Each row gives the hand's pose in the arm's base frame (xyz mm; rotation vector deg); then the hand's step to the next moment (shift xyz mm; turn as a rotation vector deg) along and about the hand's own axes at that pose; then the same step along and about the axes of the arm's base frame.
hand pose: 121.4 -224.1 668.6 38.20 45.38 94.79
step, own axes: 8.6 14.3 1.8 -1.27 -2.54 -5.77
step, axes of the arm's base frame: -9.0 6.6 12.6 -2.68 -1.76 -5.57
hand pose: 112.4 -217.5 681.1 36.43 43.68 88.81
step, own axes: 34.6 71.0 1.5 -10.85 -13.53 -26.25
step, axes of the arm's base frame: -47.6 31.0 54.9 -10.37 -12.96 -26.73
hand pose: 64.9 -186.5 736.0 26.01 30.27 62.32
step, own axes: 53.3 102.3 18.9 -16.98 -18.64 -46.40
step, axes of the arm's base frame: -41.2 87.6 65.5 -21.24 -18.81 -44.54
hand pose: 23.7 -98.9 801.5 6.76 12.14 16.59
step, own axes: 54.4 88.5 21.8 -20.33 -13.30 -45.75
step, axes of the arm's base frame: 31.9 98.4 23.7 -25.68 -14.77 -42.49
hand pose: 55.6 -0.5 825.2 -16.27 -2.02 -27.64
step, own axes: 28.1 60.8 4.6 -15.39 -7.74 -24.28
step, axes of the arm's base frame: 53.2 40.1 -8.6 -18.02 -6.33 -22.83
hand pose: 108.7 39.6 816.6 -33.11 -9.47 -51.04
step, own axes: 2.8 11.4 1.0 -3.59 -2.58 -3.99
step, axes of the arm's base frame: 10.7 4.2 -2.8 -4.64 -0.95 -3.61
